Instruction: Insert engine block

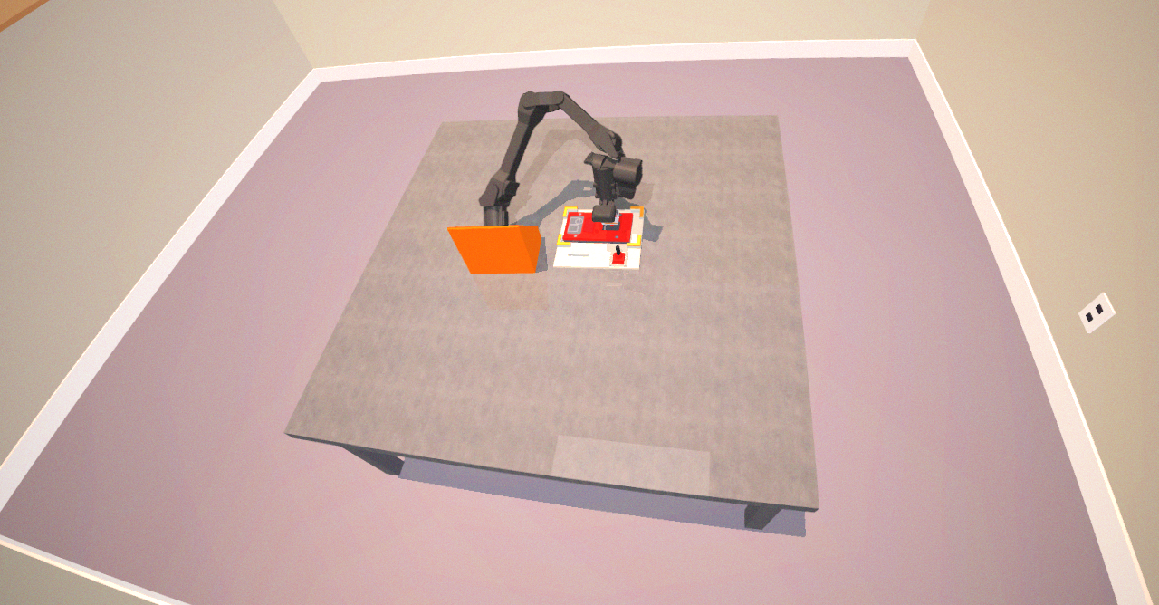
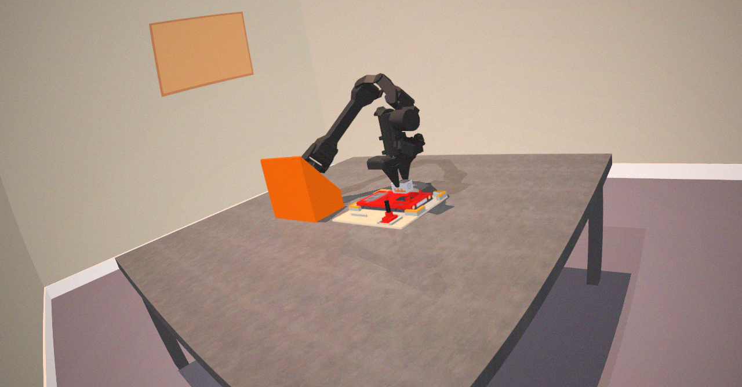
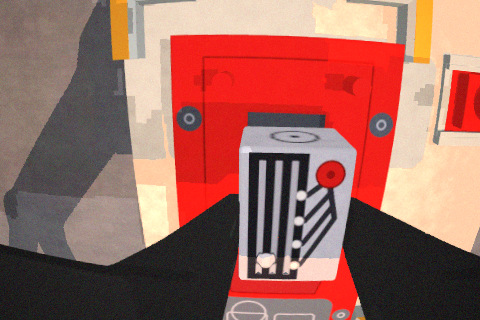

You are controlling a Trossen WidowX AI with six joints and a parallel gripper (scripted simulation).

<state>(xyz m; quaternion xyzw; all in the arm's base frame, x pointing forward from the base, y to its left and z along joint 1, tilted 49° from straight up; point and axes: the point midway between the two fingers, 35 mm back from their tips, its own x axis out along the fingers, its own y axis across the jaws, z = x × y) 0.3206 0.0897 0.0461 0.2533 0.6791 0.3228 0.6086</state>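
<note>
My gripper tip is now 1 cm above the engine block. From my gripper tip the other things lie so: pale plate 5 cm below, 2 cm to the right, 2 cm behind.
</note>
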